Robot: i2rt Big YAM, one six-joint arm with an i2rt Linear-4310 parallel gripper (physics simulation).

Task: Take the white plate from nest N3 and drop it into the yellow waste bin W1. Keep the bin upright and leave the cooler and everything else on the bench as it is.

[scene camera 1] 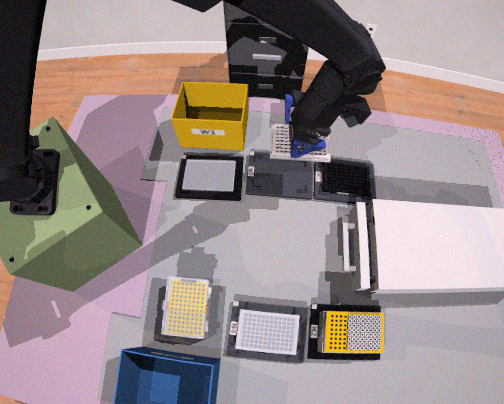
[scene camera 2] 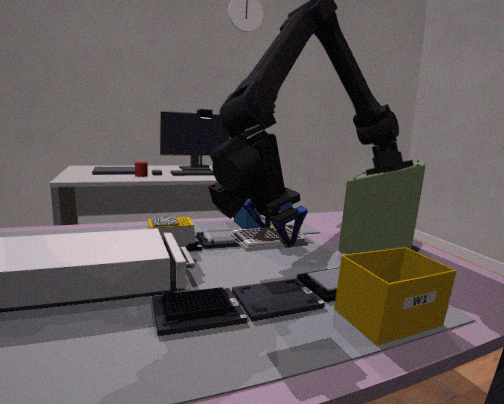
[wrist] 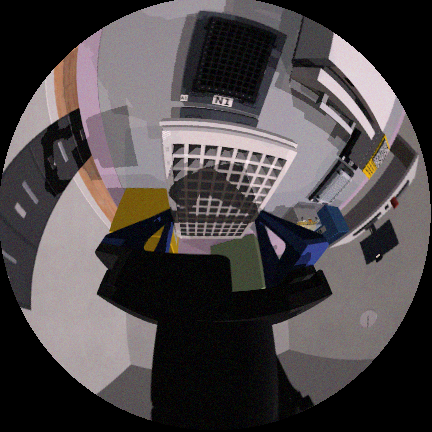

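The white plate, with a grid of square wells, is level in the air above the bench. My gripper is shut on it, with blue fingers at two opposite sides. In scene camera 1 the arm hides part of the plate. A bare dark nest shows below the plate in that view; its label is too small to read. The yellow bin W1 stands upright and open-topped, left of the plate in scene camera 1.
Nest N1 holds a black plate. A black-framed pale pad lies before the bin. A white box has a handled front. A blue bin, yellow-topped plate, white plate and yellow rack stand opposite.
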